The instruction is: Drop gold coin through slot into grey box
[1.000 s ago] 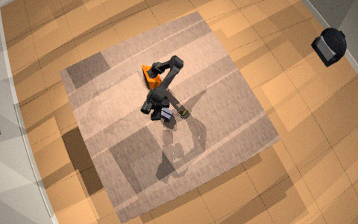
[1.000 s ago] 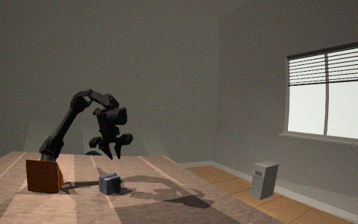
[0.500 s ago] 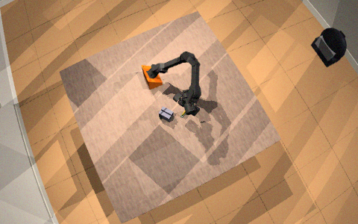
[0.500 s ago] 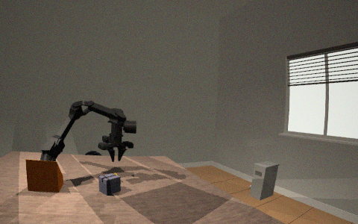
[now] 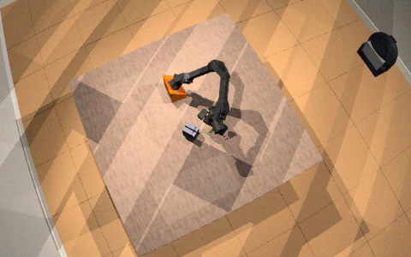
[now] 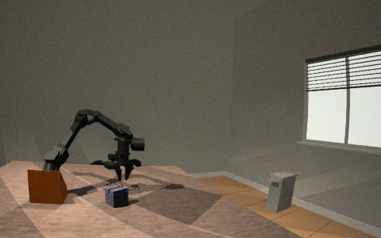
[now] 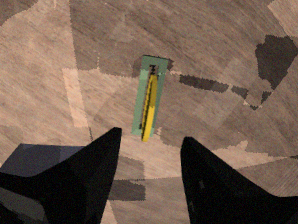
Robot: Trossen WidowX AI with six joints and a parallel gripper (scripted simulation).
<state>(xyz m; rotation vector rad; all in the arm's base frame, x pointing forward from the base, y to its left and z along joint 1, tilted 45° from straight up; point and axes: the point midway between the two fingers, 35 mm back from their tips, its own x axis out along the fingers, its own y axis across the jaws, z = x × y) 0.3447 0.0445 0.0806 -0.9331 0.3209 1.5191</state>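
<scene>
My gripper tip is 40 mm above the gold coin.
</scene>
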